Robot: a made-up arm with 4 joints. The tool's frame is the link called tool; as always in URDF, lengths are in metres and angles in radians. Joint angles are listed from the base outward. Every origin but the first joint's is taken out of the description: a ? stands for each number. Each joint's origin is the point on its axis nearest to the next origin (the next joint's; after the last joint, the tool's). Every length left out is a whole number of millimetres.
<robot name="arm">
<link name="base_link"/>
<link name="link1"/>
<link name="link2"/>
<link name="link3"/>
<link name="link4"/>
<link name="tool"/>
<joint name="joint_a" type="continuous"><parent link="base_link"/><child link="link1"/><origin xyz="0.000 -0.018 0.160"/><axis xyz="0 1 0"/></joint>
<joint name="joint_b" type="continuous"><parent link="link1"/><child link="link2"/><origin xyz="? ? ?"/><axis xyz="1 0 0"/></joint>
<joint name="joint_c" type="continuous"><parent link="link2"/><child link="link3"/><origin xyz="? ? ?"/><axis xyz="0 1 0"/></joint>
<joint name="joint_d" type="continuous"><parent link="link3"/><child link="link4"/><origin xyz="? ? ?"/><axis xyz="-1 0 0"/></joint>
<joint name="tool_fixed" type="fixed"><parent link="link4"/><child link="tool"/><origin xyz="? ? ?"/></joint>
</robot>
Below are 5 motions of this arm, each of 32 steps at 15 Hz.
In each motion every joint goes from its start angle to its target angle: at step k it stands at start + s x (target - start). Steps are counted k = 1, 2, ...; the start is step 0. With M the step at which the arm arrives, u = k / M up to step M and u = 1 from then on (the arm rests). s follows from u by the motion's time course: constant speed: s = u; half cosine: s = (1 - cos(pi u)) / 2; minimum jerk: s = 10 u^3 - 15 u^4 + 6 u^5.
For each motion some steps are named. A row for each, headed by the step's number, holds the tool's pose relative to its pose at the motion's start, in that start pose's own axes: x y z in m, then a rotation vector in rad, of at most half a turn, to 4 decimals.
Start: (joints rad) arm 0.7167 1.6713 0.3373 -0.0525
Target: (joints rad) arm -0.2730 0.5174 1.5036 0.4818
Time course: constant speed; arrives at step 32
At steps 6, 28, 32:
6: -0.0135 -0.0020 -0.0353 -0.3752 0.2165 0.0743
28: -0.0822 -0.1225 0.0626 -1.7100 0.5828 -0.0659
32: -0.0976 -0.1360 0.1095 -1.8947 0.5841 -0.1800

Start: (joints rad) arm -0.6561 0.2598 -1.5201 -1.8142
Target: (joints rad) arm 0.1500 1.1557 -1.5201 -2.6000
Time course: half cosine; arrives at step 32
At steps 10, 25, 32:
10: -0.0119 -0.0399 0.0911 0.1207 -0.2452 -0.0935
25: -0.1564 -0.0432 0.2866 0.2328 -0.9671 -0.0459
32: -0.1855 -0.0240 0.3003 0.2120 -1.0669 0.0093

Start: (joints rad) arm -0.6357 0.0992 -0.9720 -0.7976
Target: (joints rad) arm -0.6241 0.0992 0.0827 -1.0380
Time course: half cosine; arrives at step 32
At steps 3, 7, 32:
3: -0.0008 -0.0051 -0.0053 0.0052 0.0160 -0.0165
7: -0.0059 -0.0268 -0.0275 0.0271 0.0833 -0.0878
32: -0.1869 -0.1859 -0.1917 0.2166 0.6484 -0.8494

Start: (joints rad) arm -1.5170 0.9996 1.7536 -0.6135
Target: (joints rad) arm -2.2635 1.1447 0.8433 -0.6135
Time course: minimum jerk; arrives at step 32
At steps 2, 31, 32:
2: 0.0002 0.0004 0.0009 -0.0014 -0.0023 0.0017
31: -0.1479 0.2819 0.1991 -0.6324 -0.8167 0.9777
32: -0.1480 0.2820 0.1991 -0.6326 -0.8169 0.9780

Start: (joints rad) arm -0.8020 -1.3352 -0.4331 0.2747
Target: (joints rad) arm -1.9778 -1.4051 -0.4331 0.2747
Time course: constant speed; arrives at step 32
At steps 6, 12, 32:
6: -0.0490 -0.0494 0.0239 -0.1020 0.0032 -0.1959
12: -0.1062 -0.0857 0.0516 -0.2039 0.0093 -0.3917
32: -0.3191 -0.0974 0.1555 -0.5396 0.0511 -1.0455

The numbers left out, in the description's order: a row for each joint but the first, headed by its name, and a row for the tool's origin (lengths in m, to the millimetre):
joint_b: -0.088 0.000 0.056
joint_c: 0.000 -0.145 0.076
joint_d: 0.329 0.000 0.005
tool: 0.000 0.002 -0.055

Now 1 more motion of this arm.
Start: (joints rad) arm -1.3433 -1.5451 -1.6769 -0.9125
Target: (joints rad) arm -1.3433 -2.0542 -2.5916 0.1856
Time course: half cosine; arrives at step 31
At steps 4, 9, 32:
4: 0.0029 0.0122 0.0007 -0.0419 -0.0074 0.0417
9: 0.0098 0.0585 0.0044 -0.1931 -0.0528 0.1954
32: -0.0515 0.2666 0.0698 -0.7230 -0.6917 0.7497

